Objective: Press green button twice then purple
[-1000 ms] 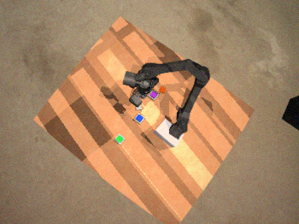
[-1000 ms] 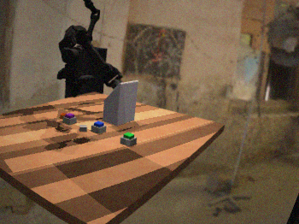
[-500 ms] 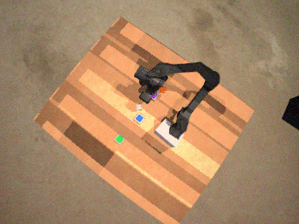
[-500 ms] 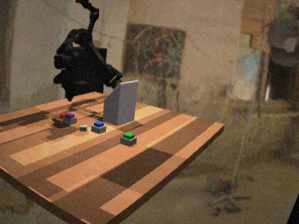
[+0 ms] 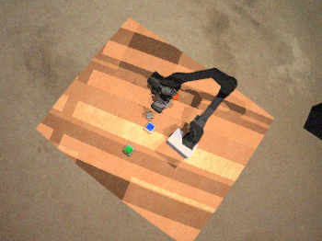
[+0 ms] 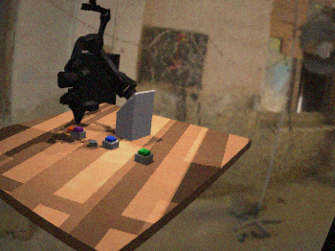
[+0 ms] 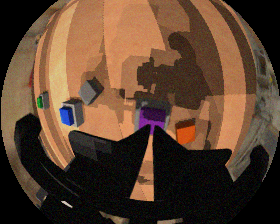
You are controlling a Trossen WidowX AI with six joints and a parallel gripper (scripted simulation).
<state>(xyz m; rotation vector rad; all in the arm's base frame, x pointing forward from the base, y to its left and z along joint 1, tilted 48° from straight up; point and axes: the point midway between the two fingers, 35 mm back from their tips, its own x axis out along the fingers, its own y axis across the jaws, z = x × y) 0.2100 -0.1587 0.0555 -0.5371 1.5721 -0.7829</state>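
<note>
The purple button is 30 mm below my gripper tip. From my gripper tip the other things lie so: small grey block: 110 mm to the left, 50 mm below, 30 mm ahead; blue button: 170 mm to the left, 30 mm below, 10 mm behind; orange block: 60 mm to the right, 50 mm below, 30 mm behind.
</note>
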